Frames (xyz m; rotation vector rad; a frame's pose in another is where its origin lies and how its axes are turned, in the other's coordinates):
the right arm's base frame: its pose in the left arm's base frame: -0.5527 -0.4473 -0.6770 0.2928 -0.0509 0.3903
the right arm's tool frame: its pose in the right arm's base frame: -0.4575 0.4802 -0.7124 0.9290 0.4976 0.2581
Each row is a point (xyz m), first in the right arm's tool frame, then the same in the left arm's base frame.
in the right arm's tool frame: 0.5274 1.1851 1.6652
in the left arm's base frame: 0.1536 -0.2064 0.3578
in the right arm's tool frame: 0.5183 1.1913 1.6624
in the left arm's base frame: 0.1445 -0.2101 0.3633
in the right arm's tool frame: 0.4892 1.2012 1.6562
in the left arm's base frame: 0.1194 -0.2263 0.3728
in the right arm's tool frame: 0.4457 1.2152 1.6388
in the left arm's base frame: 0.0760 -0.2461 0.3835
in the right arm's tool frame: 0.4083 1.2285 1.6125
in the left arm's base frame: 0.0299 -0.2563 0.3901
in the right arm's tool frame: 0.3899 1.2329 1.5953
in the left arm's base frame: 0.0045 -0.2595 0.3898
